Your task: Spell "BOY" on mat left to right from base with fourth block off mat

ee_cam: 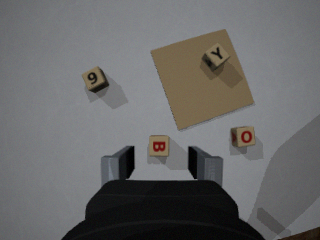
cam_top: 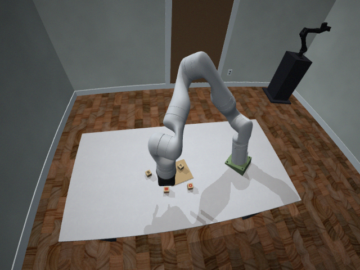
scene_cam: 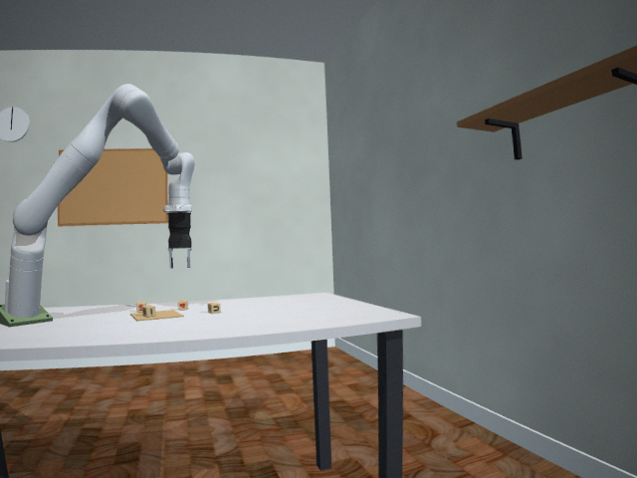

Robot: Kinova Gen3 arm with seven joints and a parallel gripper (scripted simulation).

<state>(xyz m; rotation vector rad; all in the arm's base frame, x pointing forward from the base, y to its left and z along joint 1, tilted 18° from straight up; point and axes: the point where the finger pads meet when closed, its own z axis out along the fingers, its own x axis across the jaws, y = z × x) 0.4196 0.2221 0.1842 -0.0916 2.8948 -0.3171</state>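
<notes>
My hand is 140 mm above the B block. The rest, counted from my hand: Y block: 140 mm to the right, 140 mm below, 80 mm behind; then tan mat: 150 mm below, 110 mm to the right, 70 mm behind; then O block: 140 mm below, 130 mm behind, 20 mm to the right.
</notes>
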